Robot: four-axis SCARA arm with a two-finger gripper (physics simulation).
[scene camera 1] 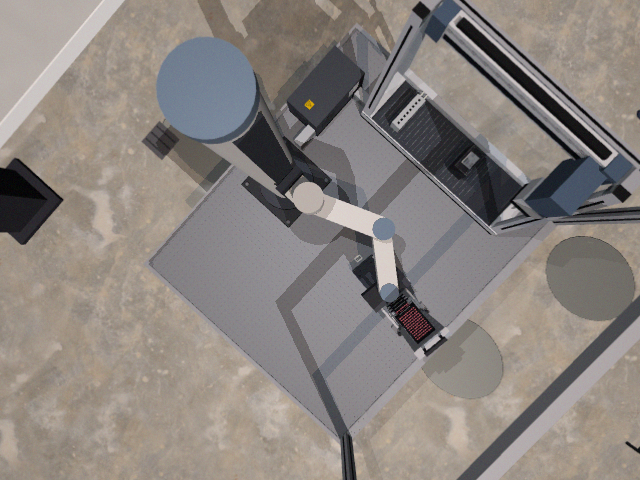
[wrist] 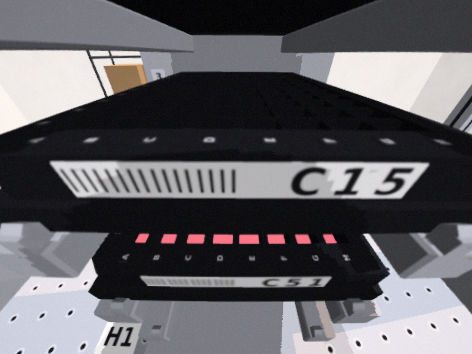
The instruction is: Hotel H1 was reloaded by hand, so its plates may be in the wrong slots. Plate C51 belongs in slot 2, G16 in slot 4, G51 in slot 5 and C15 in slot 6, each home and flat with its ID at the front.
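Frame: origin at the arm's base, x ahead, y left, z up, level; centimetres.
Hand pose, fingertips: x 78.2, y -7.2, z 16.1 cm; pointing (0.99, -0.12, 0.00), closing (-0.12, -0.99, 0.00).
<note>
Each offset is from my fingertips to the top centre of the thing. "*": to the spot under its first point.
Plate C51 @(dy +0.3, dx -2.3, dz -0.6 cm) (wrist: 235, 260) shows low in the wrist view, upright side up, its ID at the front and pink wells showing. It lies at the level of grey supports near the H1 label @(* dy +10.6, dx -6.6, dz -14.8 cm) (wrist: 120, 336); its slot number is not readable. Plate C15 @(dy +0.2, dx -2.2, dz +3.0 cm) (wrist: 200, 215) is directly above it, ID at the front. My gripper (scene camera 1: 405, 311) is partly open at C51's level in hotel H1 @(* dy +0.1, dx +6.3, dz +16.2 cm) (scene camera 1: 435, 342); its fingertips are largely hidden by the stack. A plate with red wells @(dy +0.2, dx -2.2, dz +13.6 cm) (scene camera 1: 414, 322) is on top of the hotel, its ID unreadable. G16's and G51's IDs do not show.
A black underside @(* dy +0.1, dx -1.8, dz +5.2 cm) (wrist: 240, 15) and grey side rails are just above C15. A dark box @(* dy +47.2, dx -89.7, dz -3.3 cm) (scene camera 1: 326, 87) with a yellow label stands near the arm's base. A framed enclosure with a dark ribbed deck (scene camera 1: 439, 136) is at the upper right.
</note>
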